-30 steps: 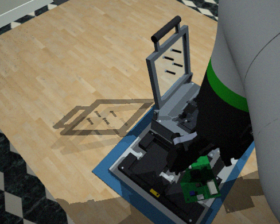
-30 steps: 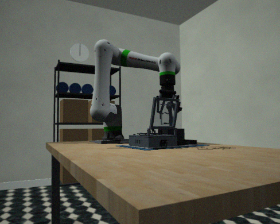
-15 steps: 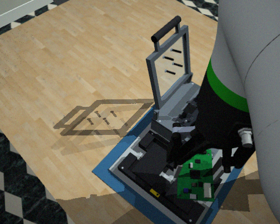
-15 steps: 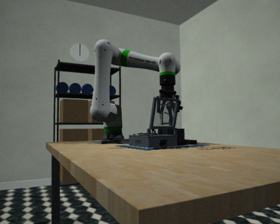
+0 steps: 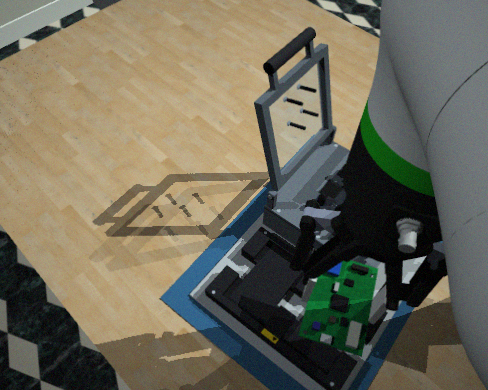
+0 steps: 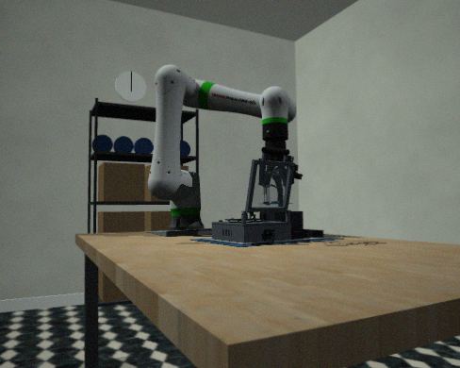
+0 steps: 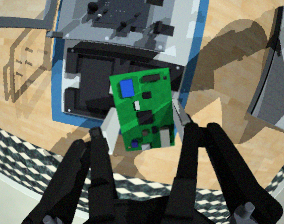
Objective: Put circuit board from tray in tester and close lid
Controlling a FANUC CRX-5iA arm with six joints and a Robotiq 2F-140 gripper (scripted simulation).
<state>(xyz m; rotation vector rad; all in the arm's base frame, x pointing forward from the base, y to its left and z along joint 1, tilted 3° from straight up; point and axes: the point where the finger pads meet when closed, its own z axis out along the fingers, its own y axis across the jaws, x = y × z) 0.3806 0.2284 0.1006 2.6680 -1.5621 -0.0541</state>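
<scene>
My gripper is now 2 cm above the green circuit board. The rest, counted from my hand: tester lid: 21 cm ahead, 14 cm to the right, 4 cm above; then tester: 11 cm ahead, 11 cm to the right, 3 cm below.
</scene>
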